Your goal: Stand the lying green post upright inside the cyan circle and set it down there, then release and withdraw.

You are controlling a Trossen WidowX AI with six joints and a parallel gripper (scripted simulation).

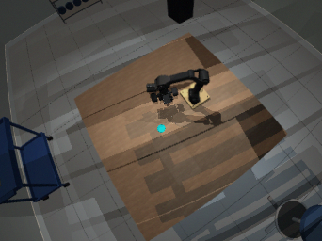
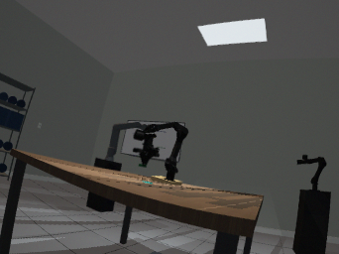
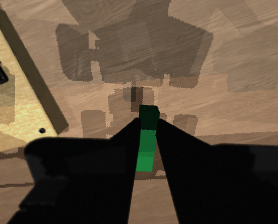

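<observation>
Now: the cyan circle 15 cm ahead of my gripper tip, 13 cm to the left of it and 10 cm below it. From my gripper tip the other things lie so: green post (2 cm to the right, 1 cm behind).
</observation>
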